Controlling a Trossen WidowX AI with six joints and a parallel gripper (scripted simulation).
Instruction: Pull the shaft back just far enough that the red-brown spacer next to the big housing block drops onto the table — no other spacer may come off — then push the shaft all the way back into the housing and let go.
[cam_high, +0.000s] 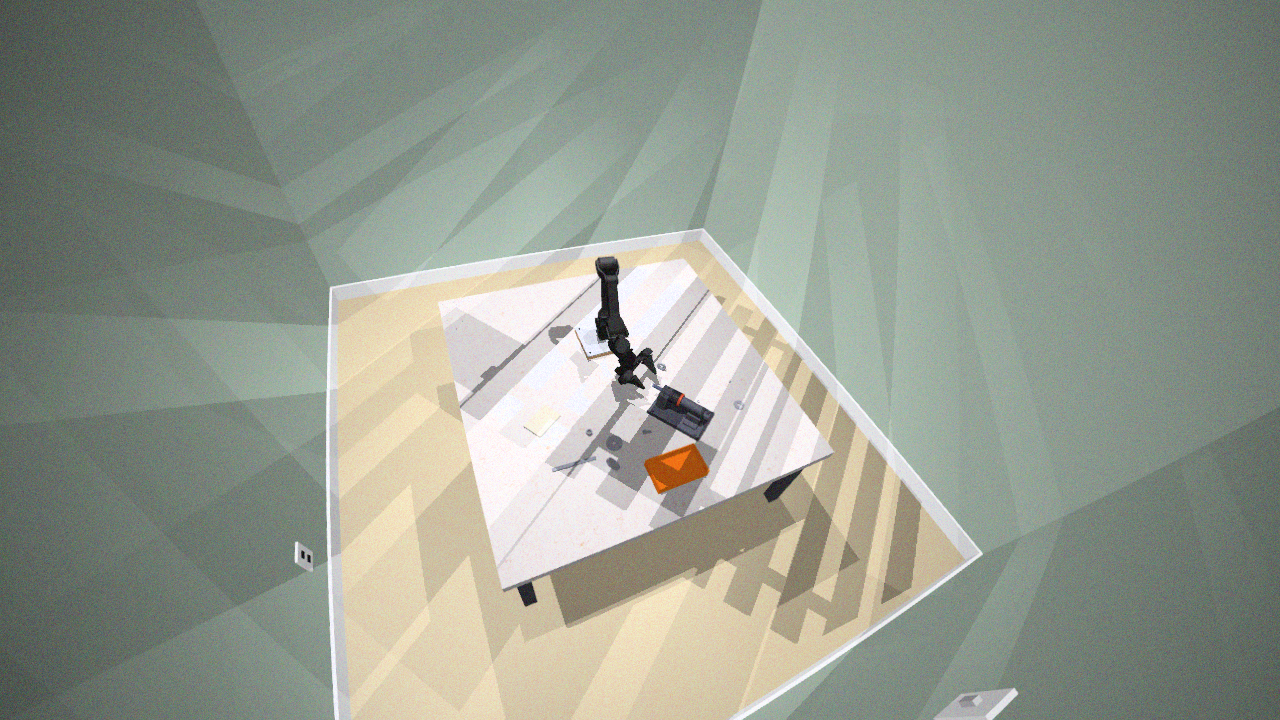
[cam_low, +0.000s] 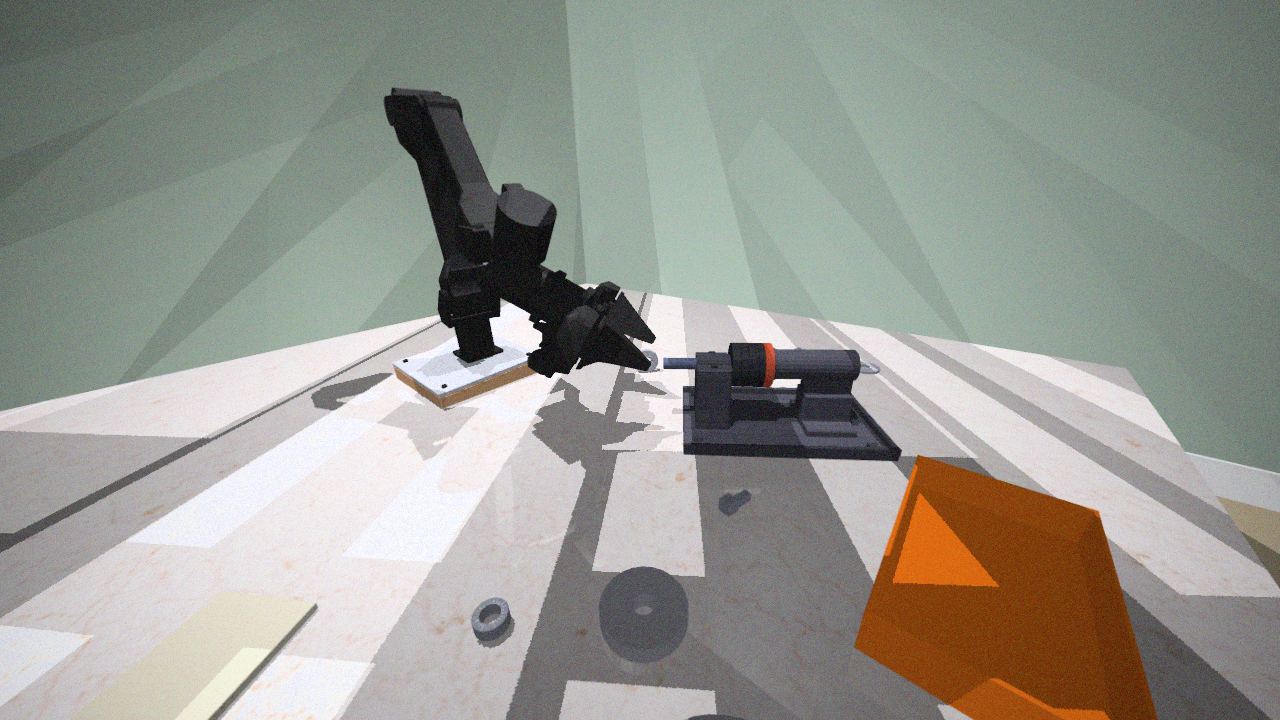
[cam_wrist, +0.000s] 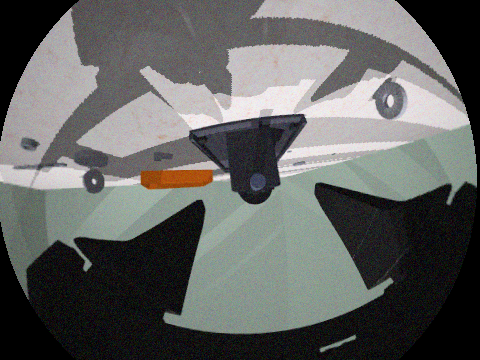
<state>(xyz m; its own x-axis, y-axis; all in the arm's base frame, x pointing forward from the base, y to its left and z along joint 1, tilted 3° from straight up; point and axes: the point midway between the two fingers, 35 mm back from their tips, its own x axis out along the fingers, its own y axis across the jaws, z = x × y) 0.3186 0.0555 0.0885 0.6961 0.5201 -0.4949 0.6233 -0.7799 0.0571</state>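
The grey-blue shaft lies 70 mm ahead of my gripper tip, 60 mm to the left of it and 10 mm below it. Also, from my gripper tip: orange tray 340 mm ahead, 80 mm below, 20 mm to the right; pale yellow sheet 430 mm to the right, 90 mm below.
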